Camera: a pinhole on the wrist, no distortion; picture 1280 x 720 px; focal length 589.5 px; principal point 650.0 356.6 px. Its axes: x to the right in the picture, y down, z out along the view. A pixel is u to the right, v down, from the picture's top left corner.
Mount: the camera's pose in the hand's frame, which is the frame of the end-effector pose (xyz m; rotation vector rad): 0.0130 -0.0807 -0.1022 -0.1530 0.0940 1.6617
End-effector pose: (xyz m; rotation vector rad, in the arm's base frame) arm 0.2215 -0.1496 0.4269 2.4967 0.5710 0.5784
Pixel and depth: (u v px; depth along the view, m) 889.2 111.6 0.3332
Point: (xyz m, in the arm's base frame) 0.4601 -0.2590 0.3638
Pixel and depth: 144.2 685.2 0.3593
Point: 0.1289 -0.0754 -0.0469
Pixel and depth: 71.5 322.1 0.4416
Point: 0.3489 0.0683 -0.1139
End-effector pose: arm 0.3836 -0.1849 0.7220 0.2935 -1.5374 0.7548
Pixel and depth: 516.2 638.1 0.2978
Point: 0.3153 -0.4274 0.6354
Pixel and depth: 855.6 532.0 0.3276
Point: 0.1967 -0.2819 0.6082
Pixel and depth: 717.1 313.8 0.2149
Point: 0.3109 -0.2628 0.7501
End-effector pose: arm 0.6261 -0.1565 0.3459 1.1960 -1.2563 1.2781
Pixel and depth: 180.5 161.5 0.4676
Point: 0.9827 -0.5712 0.5499
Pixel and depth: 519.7 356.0 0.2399
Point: 0.7250 -0.2972 0.3597
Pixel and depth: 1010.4 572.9 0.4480
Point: 0.4071 -0.4533 0.1319
